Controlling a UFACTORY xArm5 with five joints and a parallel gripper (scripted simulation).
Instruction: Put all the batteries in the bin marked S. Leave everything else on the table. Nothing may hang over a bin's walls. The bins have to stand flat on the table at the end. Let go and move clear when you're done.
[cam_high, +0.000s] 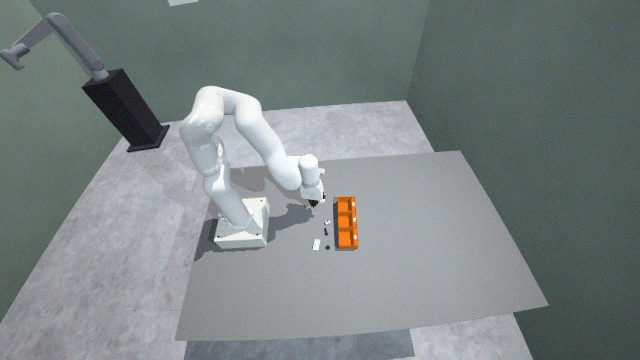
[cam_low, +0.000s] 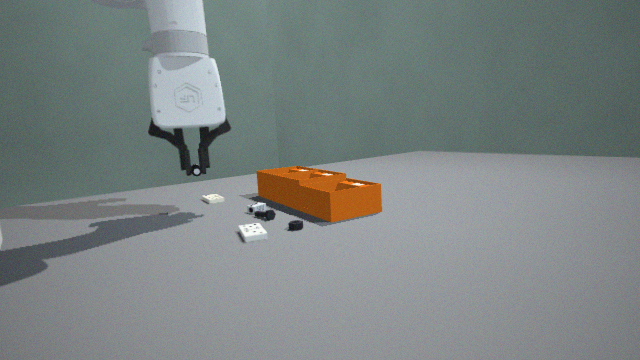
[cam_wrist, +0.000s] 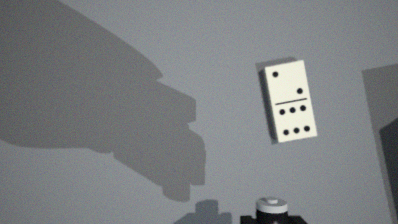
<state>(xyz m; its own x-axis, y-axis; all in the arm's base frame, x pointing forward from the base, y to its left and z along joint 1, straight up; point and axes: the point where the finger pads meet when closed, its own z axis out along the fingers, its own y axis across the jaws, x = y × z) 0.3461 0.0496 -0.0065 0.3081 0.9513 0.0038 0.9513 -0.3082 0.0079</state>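
The orange compartment is 15 cm ahead of my hand, 10 cm to the right of it and 6 cm below it. From my hand the other things lie so: black battery 1 cm below; then silver-white piece 9 cm to the right, 7 cm below, 5 cm ahead; then cream domino 7 cm below, 6 cm to the left, 5 cm ahead.
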